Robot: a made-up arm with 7 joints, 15 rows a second.
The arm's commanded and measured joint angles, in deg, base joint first. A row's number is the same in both.
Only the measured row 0 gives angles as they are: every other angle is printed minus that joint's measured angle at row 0.
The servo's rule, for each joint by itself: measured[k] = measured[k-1] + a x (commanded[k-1-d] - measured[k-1]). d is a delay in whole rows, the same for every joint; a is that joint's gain. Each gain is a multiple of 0.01, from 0.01 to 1. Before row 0 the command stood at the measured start. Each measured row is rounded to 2 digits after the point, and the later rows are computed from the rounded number. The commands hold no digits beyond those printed.
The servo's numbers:
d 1
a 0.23 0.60 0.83 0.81 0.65 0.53 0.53
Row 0, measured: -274.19 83.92 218.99 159.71 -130.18 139.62 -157.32
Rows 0 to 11, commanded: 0.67 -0.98 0.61 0.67 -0.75 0.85 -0.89; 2.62 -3.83 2.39 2.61 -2.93 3.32 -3.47; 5.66 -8.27 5.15 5.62 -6.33 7.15 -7.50; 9.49 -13.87 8.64 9.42 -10.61 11.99 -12.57; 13.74 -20.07 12.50 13.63 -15.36 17.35 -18.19; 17.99 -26.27 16.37 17.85 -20.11 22.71 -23.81; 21.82 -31.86 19.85 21.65 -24.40 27.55 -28.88; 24.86 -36.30 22.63 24.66 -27.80 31.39 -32.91; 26.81 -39.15 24.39 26.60 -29.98 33.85 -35.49; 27.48 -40.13 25.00 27.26 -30.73 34.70 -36.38; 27.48 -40.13 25.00 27.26 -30.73 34.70 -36.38; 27.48 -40.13 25.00 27.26 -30.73 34.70 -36.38
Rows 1 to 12, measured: 0.00 0.00 0.00 0.00 0.00 0.00 0.00; 0.15 -0.59 0.51 0.54 -0.49 0.45 -0.47; 0.72 -2.53 2.07 2.22 -2.08 1.97 -2.06; 1.86 -5.97 4.63 4.97 -4.84 4.72 -4.94; 3.61 -10.71 7.96 8.57 -8.59 8.57 -8.98; 5.94 -16.33 11.73 12.67 -12.99 13.22 -13.86; 8.71 -22.29 15.58 16.87 -17.62 18.25 -19.13; 11.73 -28.03 19.12 20.74 -22.03 23.18 -24.30; 14.75 -32.99 22.03 23.92 -25.78 27.53 -28.86; 17.52 -36.69 23.99 26.09 -28.51 30.88 -32.37; 19.81 -38.75 24.83 27.04 -29.95 32.90 -34.50; 21.57 -39.58 24.97 27.22 -30.46 33.85 -35.50
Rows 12 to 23, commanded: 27.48 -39.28 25.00 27.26 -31.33 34.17 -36.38; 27.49 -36.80 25.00 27.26 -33.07 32.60 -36.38; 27.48 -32.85 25.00 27.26 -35.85 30.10 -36.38; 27.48 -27.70 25.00 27.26 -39.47 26.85 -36.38; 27.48 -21.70 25.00 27.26 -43.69 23.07 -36.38; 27.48 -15.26 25.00 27.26 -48.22 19.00 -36.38; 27.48 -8.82 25.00 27.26 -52.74 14.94 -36.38; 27.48 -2.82 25.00 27.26 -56.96 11.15 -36.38; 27.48 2.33 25.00 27.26 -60.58 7.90 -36.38; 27.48 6.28 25.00 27.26 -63.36 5.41 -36.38; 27.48 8.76 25.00 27.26 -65.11 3.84 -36.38; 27.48 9.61 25.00 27.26 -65.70 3.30 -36.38
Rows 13 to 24, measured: 22.93 -39.91 24.99 27.25 -30.64 34.30 -35.97; 23.98 -39.53 25.00 27.26 -31.09 34.23 -36.19; 24.79 -37.89 25.00 27.26 -32.38 33.37 -36.29; 25.41 -34.87 25.00 27.26 -34.64 31.64 -36.34; 25.89 -30.57 25.00 27.26 -37.78 29.10 -36.36; 26.26 -25.25 25.00 27.26 -41.62 25.90 -36.37; 26.54 -19.26 25.00 27.26 -45.91 22.24 -36.38; 26.76 -13.00 25.00 27.26 -50.35 18.37 -36.38; 26.93 -6.89 25.00 27.26 -54.65 14.54 -36.38; 27.06 -1.36 25.00 27.26 -58.50 11.02 -36.38; 27.16 3.22 25.00 27.26 -61.66 8.05 -36.38; 27.23 6.54 25.00 27.26 -63.90 5.82 -36.38
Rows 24 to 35, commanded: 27.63 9.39 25.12 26.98 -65.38 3.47 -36.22; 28.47 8.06 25.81 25.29 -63.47 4.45 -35.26; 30.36 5.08 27.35 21.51 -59.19 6.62 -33.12; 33.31 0.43 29.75 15.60 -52.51 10.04 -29.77; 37.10 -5.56 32.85 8.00 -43.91 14.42 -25.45; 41.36 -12.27 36.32 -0.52 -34.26 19.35 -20.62; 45.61 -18.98 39.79 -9.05 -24.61 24.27 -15.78; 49.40 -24.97 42.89 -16.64 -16.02 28.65 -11.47; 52.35 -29.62 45.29 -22.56 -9.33 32.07 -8.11; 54.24 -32.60 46.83 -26.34 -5.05 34.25 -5.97; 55.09 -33.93 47.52 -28.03 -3.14 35.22 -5.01; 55.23 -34.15 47.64 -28.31 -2.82 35.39 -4.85
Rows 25 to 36, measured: 27.29 8.38 25.00 27.26 -65.07 4.48 -36.38; 27.37 8.99 25.10 27.03 -65.27 3.94 -36.30; 27.62 8.43 25.69 25.62 -64.10 4.21 -35.75; 28.25 6.42 27.07 22.29 -60.91 5.49 -34.36; 29.41 2.83 29.29 16.87 -55.45 7.90 -31.93; 31.18 -2.20 32.24 9.69 -47.95 11.36 -28.50; 33.52 -8.24 35.63 1.42 -39.05 15.59 -24.32; 36.30 -14.68 39.08 -7.06 -29.66 20.19 -19.79; 39.31 -20.85 42.24 -14.82 -20.79 24.67 -15.38; 42.31 -26.11 44.77 -21.09 -13.34 28.59 -11.53; 45.05 -30.00 46.48 -25.34 -7.95 31.59 -8.58; 47.36 -32.36 47.34 -27.52 -4.82 33.51 -6.69
